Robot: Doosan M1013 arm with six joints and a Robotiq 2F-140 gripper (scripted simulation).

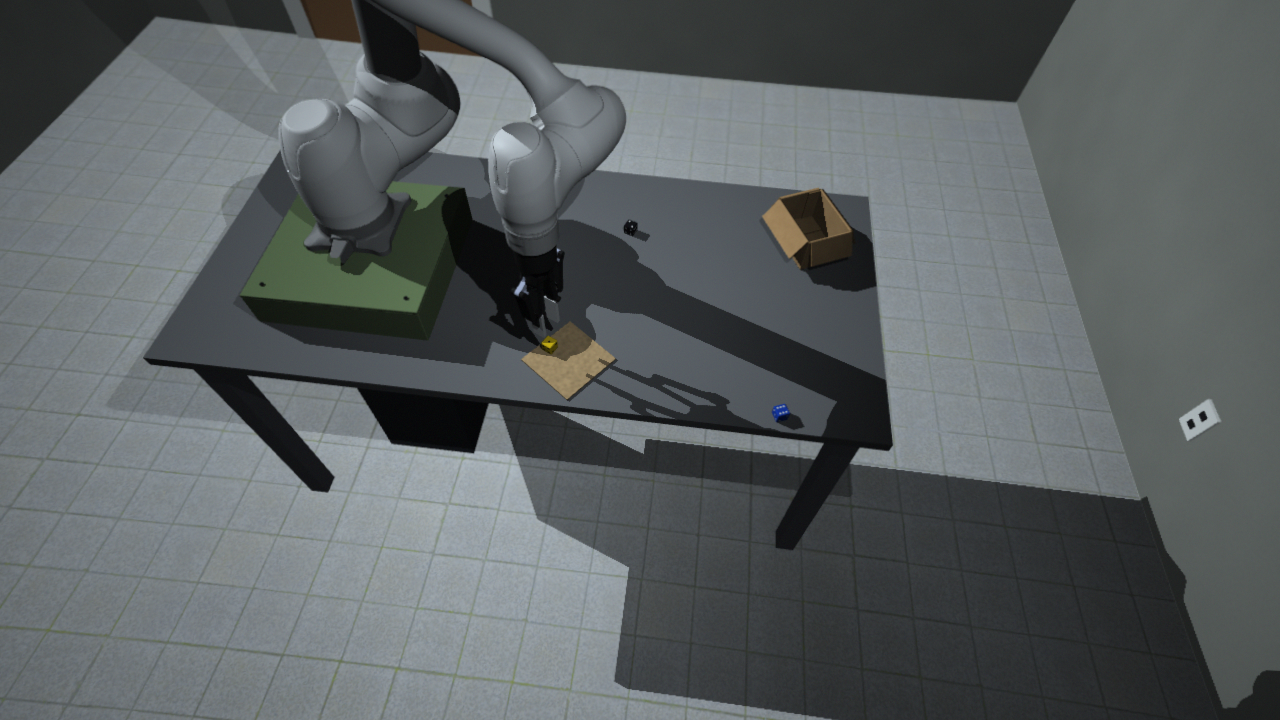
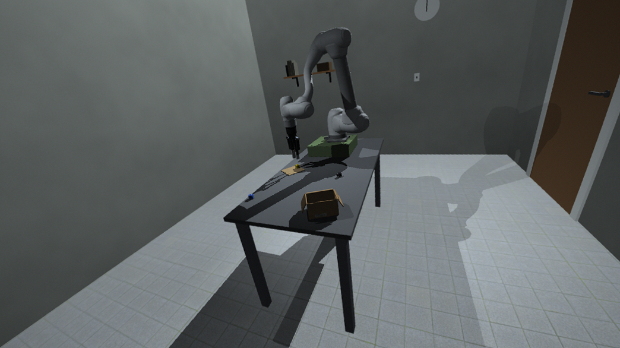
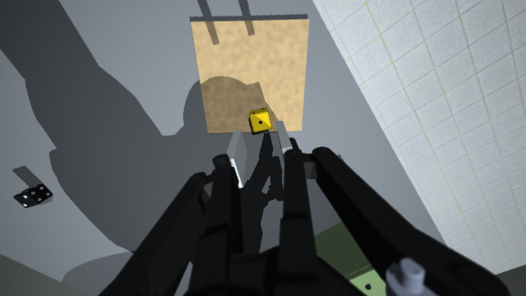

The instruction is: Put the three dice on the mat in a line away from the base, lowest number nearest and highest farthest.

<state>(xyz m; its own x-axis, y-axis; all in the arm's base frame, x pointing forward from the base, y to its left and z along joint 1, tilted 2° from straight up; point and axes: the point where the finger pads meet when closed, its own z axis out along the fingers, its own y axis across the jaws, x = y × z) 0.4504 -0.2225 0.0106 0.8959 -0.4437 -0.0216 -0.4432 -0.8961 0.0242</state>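
Right now my hand is 37 cm to the right of the black die, 13 cm short of it and 10 cm above it. Also, from my hand: tan mat: 11 cm below, 4 cm ahead, 2 cm to the right; then yellow die: 10 cm below; then blue die: 48 cm ahead, 11 cm to the right, 10 cm below.
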